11 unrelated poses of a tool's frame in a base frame.
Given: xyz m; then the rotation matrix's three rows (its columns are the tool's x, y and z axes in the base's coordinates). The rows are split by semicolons.
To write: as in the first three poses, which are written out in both.
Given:
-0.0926 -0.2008 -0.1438; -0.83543 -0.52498 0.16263; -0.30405 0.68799 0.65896; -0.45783 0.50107 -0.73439
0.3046 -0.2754 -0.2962; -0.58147 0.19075 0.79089; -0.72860 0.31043 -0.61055; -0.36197 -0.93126 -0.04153
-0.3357 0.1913 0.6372; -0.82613 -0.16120 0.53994; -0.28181 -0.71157 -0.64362; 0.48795 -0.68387 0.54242
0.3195 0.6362 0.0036; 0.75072 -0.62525 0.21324; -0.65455 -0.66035 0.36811; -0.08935 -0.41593 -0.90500
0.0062 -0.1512 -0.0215; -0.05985 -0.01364 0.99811; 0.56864 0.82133 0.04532; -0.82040 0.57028 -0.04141
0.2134 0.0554 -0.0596; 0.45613 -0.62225 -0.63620; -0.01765 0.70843 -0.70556; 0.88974 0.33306 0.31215
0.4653 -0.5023 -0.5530; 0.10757 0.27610 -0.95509; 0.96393 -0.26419 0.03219; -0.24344 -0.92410 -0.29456
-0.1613 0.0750 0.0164; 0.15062 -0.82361 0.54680; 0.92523 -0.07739 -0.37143; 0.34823 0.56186 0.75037
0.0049 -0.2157 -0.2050; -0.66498 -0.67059 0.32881; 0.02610 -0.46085 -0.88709; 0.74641 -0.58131 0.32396
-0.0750 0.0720 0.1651; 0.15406 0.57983 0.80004; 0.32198 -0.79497 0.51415; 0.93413 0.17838 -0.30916
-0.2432 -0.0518 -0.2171; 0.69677 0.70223 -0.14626; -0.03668 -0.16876 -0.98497; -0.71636 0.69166 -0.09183
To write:
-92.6 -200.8 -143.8 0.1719 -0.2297 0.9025 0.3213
304.6 -275.4 -296.2 0.4146 -0.1934 0.6952 -0.5544
-335.7 191.3 637.2 0.0344 -0.2928 0.3782 -0.8775
319.5 636.2 3.6 0.2153 -0.9105 0.3514 -0.0340
6.2 -151.2 -21.5 0.6558 0.2001 0.6933 0.2220
213.4 55.4 -59.6 0.7869 0.3300 -0.4848 0.1921
465.3 -502.3 -553.0 0.3704 -0.6454 -0.4803 0.4642
-161.3 75.0 16.4 0.6752 0.3456 0.0735 0.6475
4.9 -215.7 -205.0 0.2226 0.3435 -0.4691 0.7826
-75.0 72.0 165.1 0.1117 -0.7514 -0.3001 -0.5770
-243.2 -51.8 -217.1 0.5992 0.6995 0.2379 -0.3083

